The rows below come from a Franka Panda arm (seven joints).
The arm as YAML. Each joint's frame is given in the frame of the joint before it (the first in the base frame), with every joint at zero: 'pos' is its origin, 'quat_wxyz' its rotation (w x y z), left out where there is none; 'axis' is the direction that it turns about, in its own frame. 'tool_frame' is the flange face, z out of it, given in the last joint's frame.
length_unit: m
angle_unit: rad
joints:
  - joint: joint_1
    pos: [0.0, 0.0, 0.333]
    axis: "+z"
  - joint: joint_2
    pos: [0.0, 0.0, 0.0]
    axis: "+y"
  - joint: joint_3
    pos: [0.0, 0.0, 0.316]
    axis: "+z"
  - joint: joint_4
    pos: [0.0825, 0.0, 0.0]
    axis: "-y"
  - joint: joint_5
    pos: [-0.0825, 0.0, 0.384]
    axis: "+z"
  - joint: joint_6
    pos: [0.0, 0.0, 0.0]
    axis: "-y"
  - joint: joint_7
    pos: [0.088, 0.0, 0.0]
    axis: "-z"
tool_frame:
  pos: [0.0, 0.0, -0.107]
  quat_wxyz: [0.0, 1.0, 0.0, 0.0]
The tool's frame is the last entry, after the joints.
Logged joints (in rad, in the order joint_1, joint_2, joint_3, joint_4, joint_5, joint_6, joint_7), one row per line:
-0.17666 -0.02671 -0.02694 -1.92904 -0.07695 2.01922 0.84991
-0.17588 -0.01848 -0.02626 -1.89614 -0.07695 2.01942 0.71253
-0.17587 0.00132 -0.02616 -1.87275 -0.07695 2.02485 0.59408
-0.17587 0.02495 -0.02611 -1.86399 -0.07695 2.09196 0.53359
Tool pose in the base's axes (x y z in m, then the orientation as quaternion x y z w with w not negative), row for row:
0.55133 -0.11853 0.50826 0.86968 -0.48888 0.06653 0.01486
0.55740 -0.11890 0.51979 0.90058 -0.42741 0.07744 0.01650
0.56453 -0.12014 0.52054 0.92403 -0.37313 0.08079 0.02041
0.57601 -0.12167 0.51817 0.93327 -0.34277 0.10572 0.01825
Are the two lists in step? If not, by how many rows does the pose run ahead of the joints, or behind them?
They are in step.
